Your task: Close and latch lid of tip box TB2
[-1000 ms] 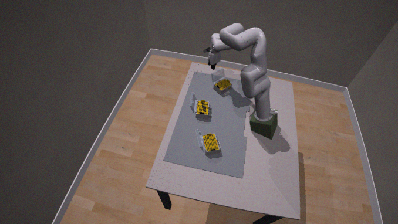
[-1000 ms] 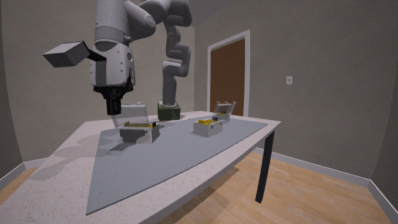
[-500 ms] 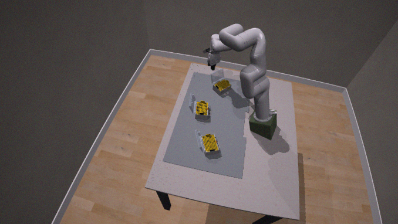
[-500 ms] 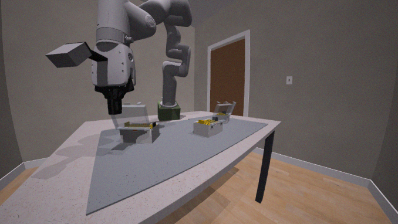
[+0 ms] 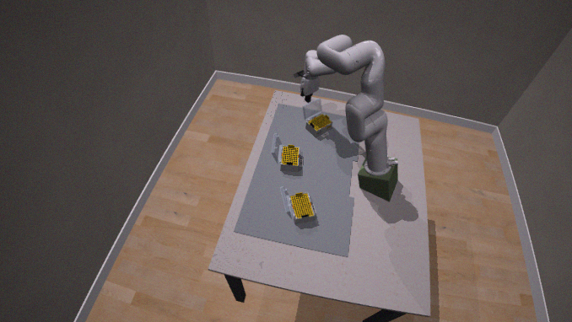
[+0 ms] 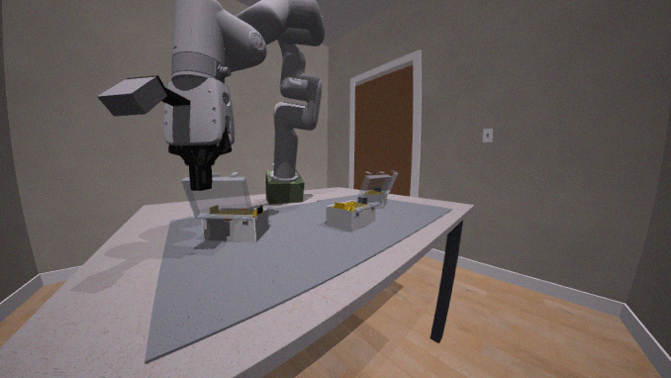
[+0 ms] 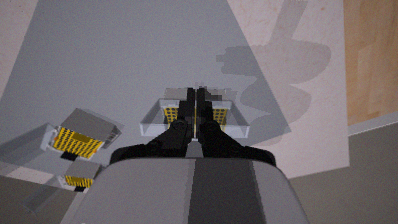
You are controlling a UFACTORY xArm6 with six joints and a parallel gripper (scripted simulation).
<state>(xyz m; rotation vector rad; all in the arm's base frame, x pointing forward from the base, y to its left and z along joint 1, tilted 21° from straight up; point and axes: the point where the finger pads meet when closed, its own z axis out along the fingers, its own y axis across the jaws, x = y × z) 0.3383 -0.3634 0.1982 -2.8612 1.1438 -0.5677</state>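
The lid lies 4 cm to the left of my hand, 4 cm below it and 4 cm behind it. Also, from my hand: tip box: 8 cm below, 7 cm to the left, 7 cm behind; bench tape: 14 cm below, 12 cm to the left, 12 cm behind.
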